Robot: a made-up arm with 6 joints. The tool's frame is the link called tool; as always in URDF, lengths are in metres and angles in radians. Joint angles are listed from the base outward. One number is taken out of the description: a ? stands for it. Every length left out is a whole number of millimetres.
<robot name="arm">
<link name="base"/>
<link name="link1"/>
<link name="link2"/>
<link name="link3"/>
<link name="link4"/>
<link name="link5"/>
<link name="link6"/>
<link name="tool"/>
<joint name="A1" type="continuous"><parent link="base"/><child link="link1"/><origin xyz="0 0 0.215" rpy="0 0 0"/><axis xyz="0 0 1"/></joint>
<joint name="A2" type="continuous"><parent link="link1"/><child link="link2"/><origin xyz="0 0 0" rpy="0 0 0"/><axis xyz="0 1 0"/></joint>
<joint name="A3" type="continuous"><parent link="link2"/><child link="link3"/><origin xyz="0 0 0.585" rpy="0 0 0"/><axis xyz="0 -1 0"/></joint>
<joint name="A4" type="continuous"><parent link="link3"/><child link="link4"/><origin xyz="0.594 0 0" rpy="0 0 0"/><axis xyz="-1 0 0"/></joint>
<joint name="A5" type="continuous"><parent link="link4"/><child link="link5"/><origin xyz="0 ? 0" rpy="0 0 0"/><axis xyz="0 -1 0"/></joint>
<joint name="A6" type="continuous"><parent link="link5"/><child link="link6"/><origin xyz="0 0 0" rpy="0 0 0"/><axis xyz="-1 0 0"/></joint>
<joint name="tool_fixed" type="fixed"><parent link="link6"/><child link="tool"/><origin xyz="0 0 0" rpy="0 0 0"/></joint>
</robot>
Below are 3 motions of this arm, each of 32 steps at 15 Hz.
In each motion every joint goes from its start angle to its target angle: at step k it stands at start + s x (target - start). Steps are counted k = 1, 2, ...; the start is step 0. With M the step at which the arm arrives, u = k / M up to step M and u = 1 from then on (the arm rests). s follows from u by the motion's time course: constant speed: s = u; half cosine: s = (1 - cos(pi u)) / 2; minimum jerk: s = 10 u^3 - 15 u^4 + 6 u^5.
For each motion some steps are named. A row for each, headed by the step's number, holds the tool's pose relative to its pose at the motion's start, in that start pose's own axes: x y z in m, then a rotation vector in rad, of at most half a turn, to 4 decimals.
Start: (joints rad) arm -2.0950 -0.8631 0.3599 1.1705 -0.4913 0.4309
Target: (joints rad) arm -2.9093 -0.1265 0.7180 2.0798 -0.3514 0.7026
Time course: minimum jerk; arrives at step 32
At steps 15, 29, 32:
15: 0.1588 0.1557 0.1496 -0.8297 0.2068 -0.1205
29: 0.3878 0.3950 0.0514 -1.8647 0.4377 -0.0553
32: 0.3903 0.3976 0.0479 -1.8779 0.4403 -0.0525

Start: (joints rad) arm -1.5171 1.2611 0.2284 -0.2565 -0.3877 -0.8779
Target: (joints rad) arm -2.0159 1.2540 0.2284 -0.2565 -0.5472 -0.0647
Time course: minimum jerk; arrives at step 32
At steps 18, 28, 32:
18: -0.0382 -0.1665 0.1947 -0.1978 0.0277 -0.0522
28: -0.0654 -0.2912 0.2832 -0.3147 0.0605 -0.0627
32: -0.0666 -0.2970 0.2865 -0.3198 0.0621 -0.0628

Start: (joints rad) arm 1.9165 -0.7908 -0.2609 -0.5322 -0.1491 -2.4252
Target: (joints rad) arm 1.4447 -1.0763 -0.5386 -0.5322 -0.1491 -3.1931
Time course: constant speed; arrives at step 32
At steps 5, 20, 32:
5: -0.0302 0.0036 0.0081 0.0911 -0.0097 0.0672
20: -0.1170 -0.0035 0.0350 0.3611 0.0100 0.2724
32: -0.1790 -0.0253 0.0610 0.5698 0.0787 0.4320

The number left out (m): -0.094
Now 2 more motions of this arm.
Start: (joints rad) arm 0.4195 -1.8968 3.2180 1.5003 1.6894 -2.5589
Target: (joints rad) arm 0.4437 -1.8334 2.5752 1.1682 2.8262 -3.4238
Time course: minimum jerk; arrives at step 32
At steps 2, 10, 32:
2: -0.0002 -0.0008 -0.0005 0.0034 0.0016 0.0021
10: -0.0122 -0.0623 -0.0423 0.2667 0.1295 0.1656
32: -0.0598 -0.2657 -0.3313 1.1219 0.8493 0.8648

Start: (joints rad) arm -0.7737 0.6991 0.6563 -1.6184 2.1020 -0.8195
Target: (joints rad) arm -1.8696 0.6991 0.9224 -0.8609 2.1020 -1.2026
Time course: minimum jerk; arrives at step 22
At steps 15, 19, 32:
15: 0.8798 0.0710 -0.1586 0.5687 -0.0579 1.0949
19: 1.0428 0.1620 -0.1159 0.5970 0.0054 1.3488
32: 1.0612 0.1746 -0.1091 0.5977 0.0150 1.3798

